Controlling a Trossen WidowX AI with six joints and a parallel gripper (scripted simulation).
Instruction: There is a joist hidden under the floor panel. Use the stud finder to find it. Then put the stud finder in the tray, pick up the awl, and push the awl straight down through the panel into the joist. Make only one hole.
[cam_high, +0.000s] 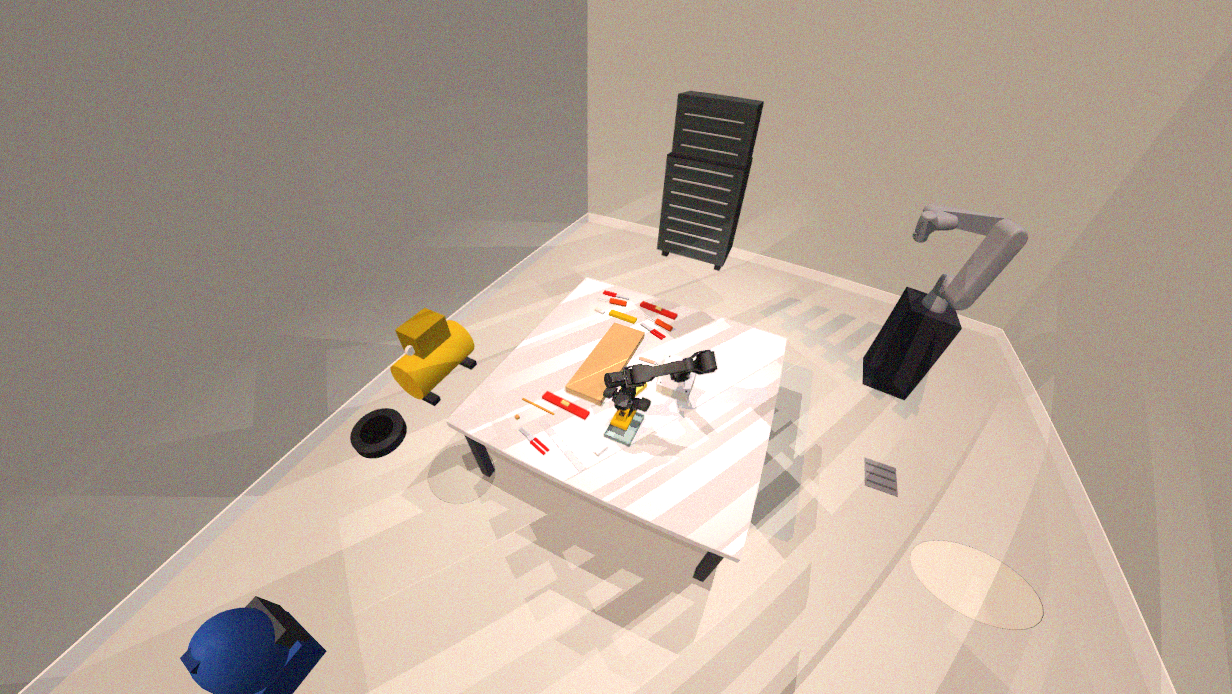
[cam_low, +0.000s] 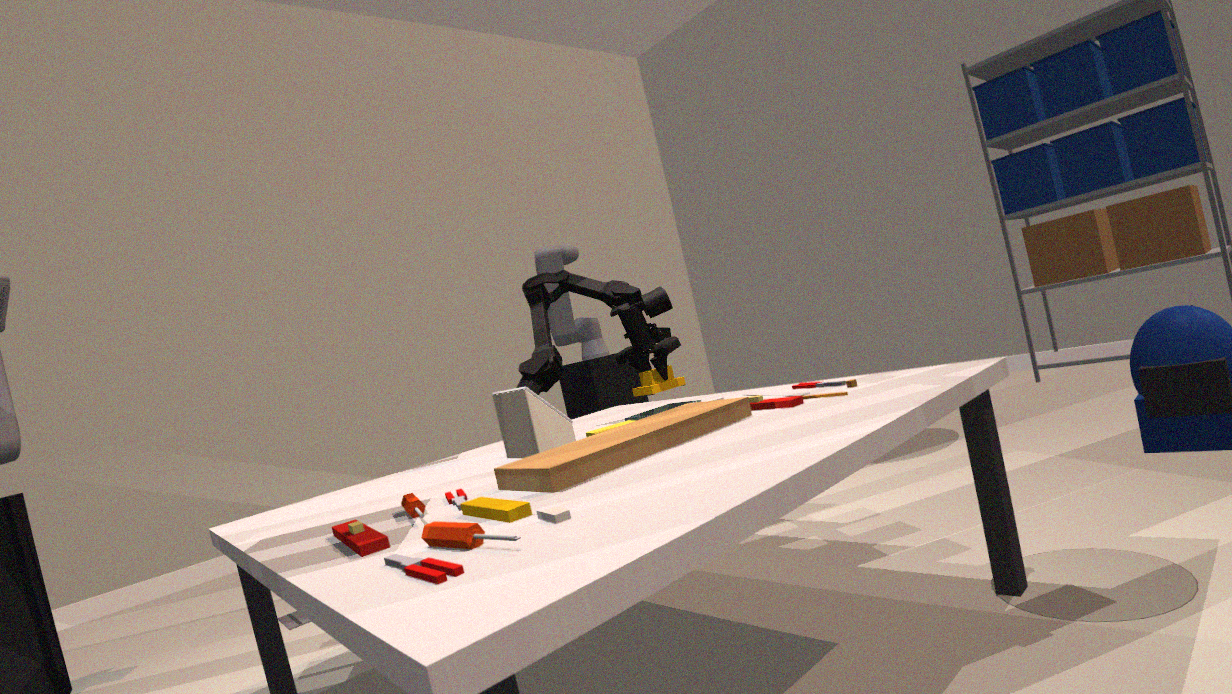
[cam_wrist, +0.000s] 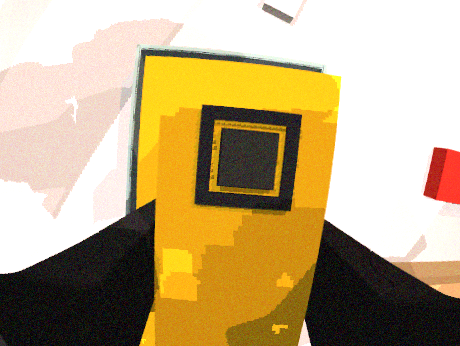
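Now: the shallow grey tray 10 mm to the right of my gripper tip and 80 mm below it. Also, from my gripper tip: yellow block: 60 mm ahead, 220 mm to the right, 80 mm below; then yellow stud finder: 10 mm to the left, 20 mm above; then thin orange tool: 380 mm ahead, 90 mm to the left, 90 mm below.
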